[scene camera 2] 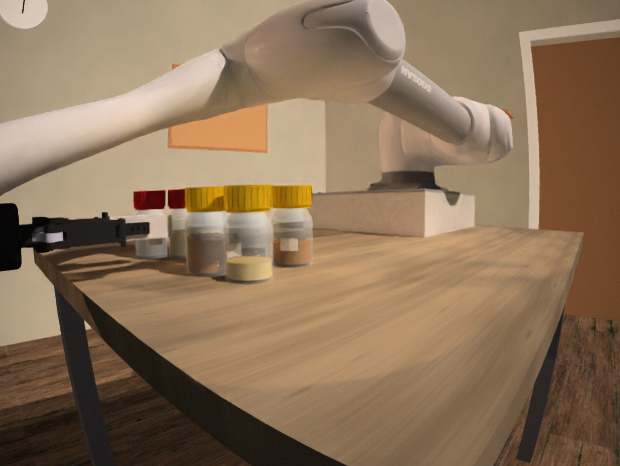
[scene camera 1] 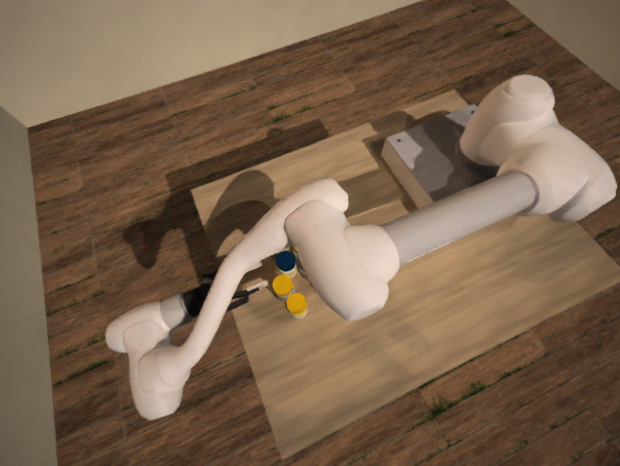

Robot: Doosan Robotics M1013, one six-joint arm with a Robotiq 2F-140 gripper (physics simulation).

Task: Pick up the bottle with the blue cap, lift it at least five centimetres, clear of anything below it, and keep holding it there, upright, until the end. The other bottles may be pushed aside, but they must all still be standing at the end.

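Where they show: gripper, fingertip midpoint: (scene camera 2: 160, 224) (scene camera 1: 265, 272); arm's base, link origin: (scene camera 1: 476, 158).
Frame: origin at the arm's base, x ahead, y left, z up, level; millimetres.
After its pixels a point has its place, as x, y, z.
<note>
The blue-capped bottle (scene camera 1: 286, 261) @(698, 93, 9) stands upright among the others in scene camera 1, close beside the arm's elbow; it is hidden in scene camera 2. My gripper (scene camera 1: 260, 275) @(767, 82, -38) (scene camera 2: 156, 226) @(767, 82, -38) is partly open and empty. It lies level, at about the height of the bottles' upper parts, with its tips a little to the left of the blue-capped bottle in scene camera 1. The forearm hides part of the gripper there. One yellow-capped bottle (scene camera 1: 282, 285) @(733, 153, 9) (scene camera 2: 205, 250) @(748, 172, -64) stands right beside the blue-capped one, and another yellow-capped bottle (scene camera 1: 296, 304) @(716, 216, 9) (scene camera 2: 248, 250) @(732, 235, -59) stands beyond it.
A third yellow-capped bottle (scene camera 2: 292, 225) @(634, 198, -42) stands upright at the right of the group. Two red-capped bottles, one at the left (scene camera 2: 149, 199) @(750, 1, -4) and one beside it (scene camera 2: 176, 198) @(714, 27, -4), stand behind the fingers' line. The forearm (scene camera 1: 215, 300) @(893, 152, 101) and elbow pass over the wooden table (scene camera 1: 400, 340) @(479, 402, -96) (scene camera 2: 400, 320) @(728, 418, -96).
</note>
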